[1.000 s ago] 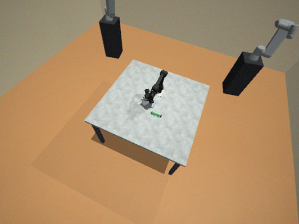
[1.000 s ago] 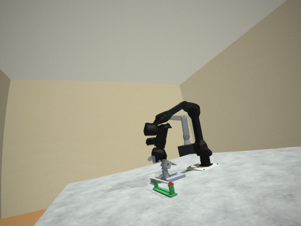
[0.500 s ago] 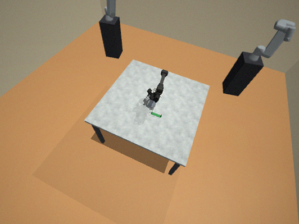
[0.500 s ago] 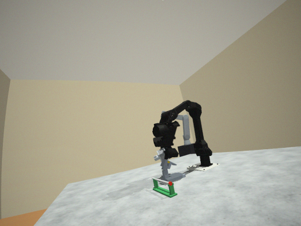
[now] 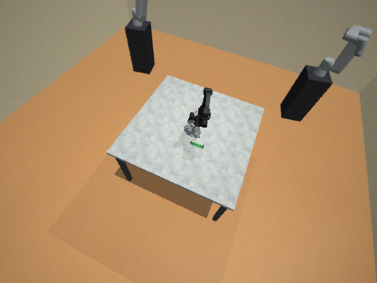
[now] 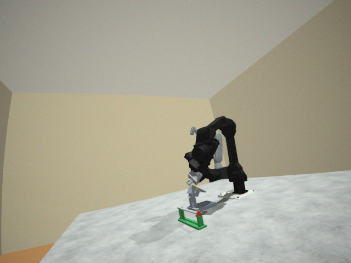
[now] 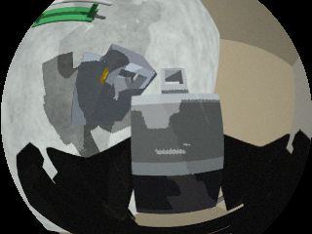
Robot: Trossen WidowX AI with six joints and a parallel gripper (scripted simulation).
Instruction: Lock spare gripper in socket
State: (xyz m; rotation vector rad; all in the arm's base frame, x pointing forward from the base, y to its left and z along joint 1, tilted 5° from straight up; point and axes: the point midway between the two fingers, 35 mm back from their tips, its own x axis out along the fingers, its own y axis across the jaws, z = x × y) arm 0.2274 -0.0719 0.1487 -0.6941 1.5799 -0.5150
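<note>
My gripper tip is now 18 cm short of the green cradle, 12 cm to the right of it and 11 cm above it. Round my gripper tip: spare gripper (1 cm ahead, 1 cm to the left, 1 cm above); then mount socket (4 cm ahead, 3 cm to the left, 8 cm below).
</note>
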